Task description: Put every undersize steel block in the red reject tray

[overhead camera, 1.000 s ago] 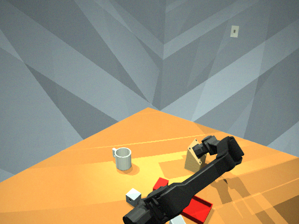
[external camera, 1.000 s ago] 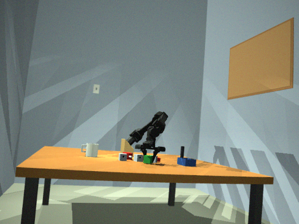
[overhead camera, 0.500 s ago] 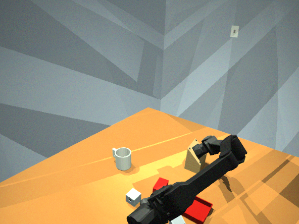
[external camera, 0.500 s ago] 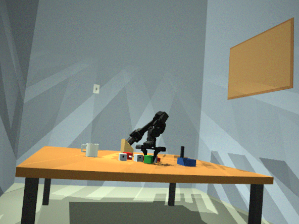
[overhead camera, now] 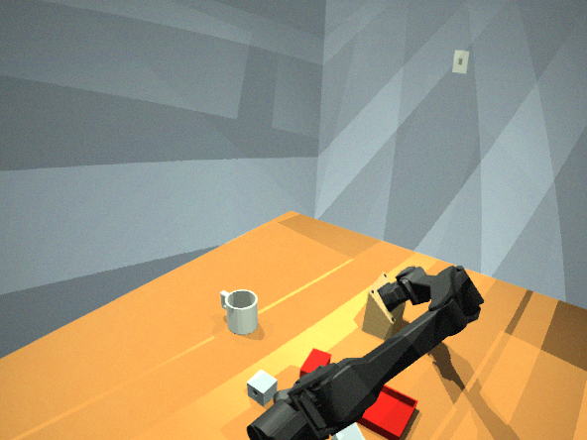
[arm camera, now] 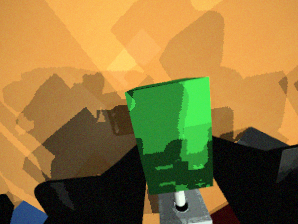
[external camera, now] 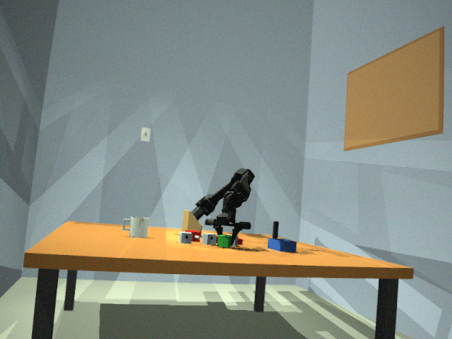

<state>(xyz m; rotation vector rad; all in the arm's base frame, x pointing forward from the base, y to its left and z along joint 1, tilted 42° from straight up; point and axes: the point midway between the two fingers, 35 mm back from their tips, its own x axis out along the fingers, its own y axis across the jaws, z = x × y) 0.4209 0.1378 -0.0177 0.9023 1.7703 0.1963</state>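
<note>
Right now my gripper tip is 8 cm past the steel block, 6 cm to the left of it and 1 cm below it. Also, from my gripper tip: green GO gauge 1 cm behind, 1 cm to the left, 2 cm above; red-handled gauge 15 cm behind, 11 cm to the right, 1 cm above; red reject tray 19 cm behind, 4 cm to the left.
</note>
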